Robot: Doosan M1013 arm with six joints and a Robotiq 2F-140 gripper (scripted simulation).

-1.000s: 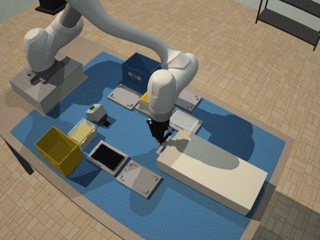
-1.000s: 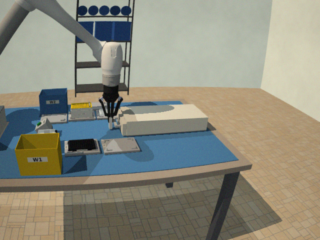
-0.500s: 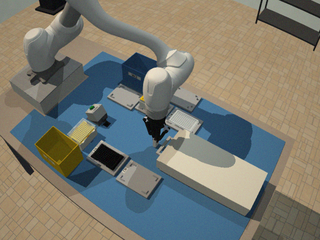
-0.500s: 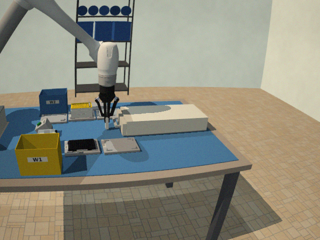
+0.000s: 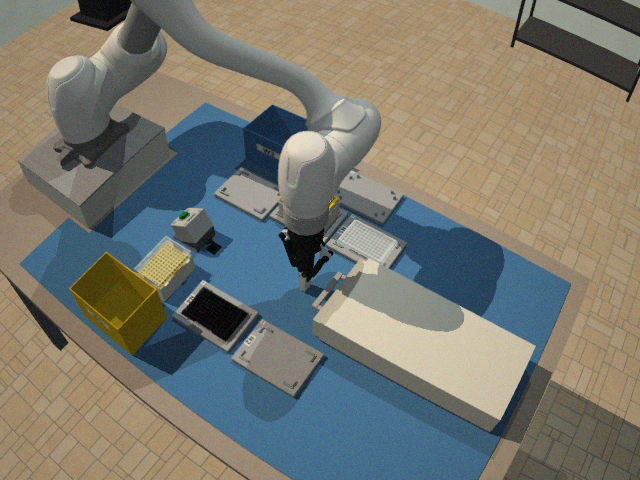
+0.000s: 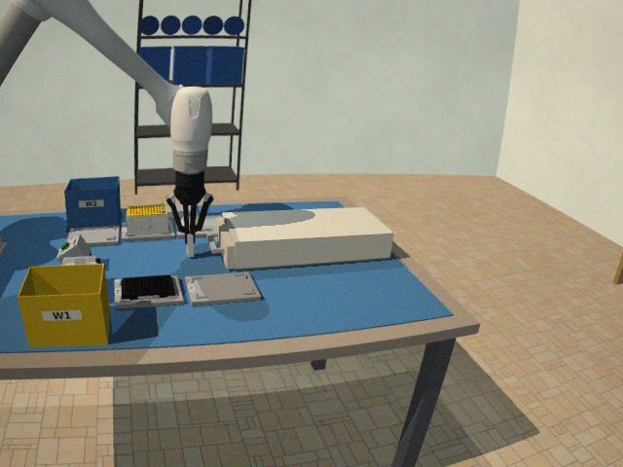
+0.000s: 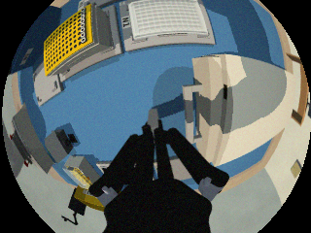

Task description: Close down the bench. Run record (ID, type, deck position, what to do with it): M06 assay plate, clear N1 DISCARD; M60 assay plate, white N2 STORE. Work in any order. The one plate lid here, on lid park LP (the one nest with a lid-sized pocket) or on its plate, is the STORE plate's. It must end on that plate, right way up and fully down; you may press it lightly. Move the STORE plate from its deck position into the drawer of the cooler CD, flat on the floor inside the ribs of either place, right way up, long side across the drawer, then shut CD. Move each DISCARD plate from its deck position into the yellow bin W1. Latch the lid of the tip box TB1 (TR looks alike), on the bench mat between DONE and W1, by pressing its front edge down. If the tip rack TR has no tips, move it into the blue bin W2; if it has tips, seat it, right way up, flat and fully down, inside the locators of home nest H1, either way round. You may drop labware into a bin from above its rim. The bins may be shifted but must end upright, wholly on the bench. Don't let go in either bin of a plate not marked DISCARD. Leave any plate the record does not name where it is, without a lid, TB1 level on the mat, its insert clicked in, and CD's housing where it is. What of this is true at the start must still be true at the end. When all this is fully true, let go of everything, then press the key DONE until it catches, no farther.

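Right now my hand is 180 mm to the right of the clear plate, 70 mm short of it and 20 mm above it. The rest, counted from my hand: tip rack TR (190 mm to the left, 110 mm behind, 20 mm above); then drawer (210 mm ahead, 10 mm to the right, 10 mm below); then nest N2 (190 mm to the right, 50 mm ahead, 30 mm below).
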